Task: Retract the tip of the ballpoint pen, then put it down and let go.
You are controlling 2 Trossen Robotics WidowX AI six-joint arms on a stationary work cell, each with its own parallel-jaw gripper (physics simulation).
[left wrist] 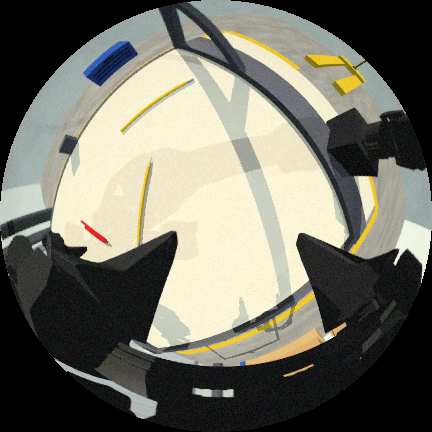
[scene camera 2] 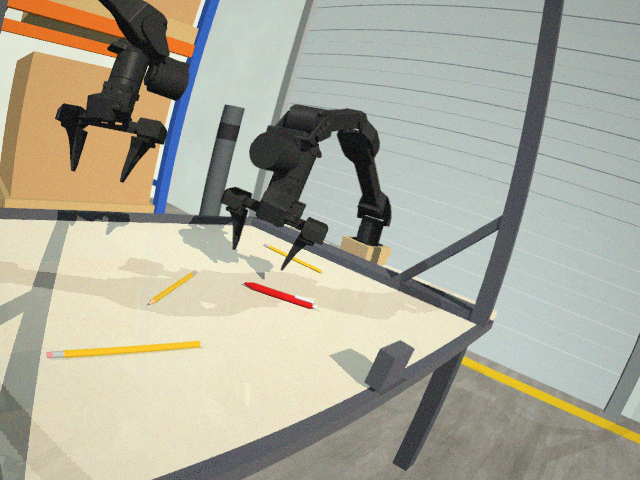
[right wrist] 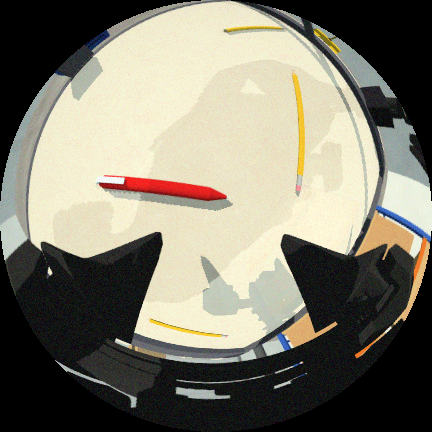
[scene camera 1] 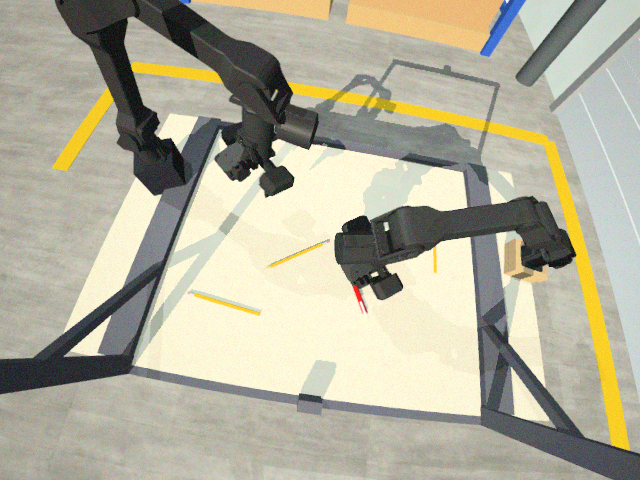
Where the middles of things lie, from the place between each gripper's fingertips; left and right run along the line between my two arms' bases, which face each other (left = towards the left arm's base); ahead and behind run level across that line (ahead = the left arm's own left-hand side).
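Labels:
The red ballpoint pen (right wrist: pixel 157 186) is 30 cm to the right of my left hand, 16 cm behind it and 14 cm below it. Still counting from my left hand, I find the small grey block (scene camera 2: pixel 391 360) 24 cm to the right, 43 cm behind and 12 cm below, and the small tan block (scene camera 1: pixel 512 250) 77 cm to the right, 4 cm ahead and 12 cm below.
Measured from my right hand, the red ballpoint pen is 1 cm to the right, 6 cm behind and 4 cm below. The small grey block is 5 cm to the left of my right hand, 34 cm behind it and 2 cm below it, whereas the small tan block is 48 cm to the right of that hand, 13 cm ahead of it and 2 cm below it.

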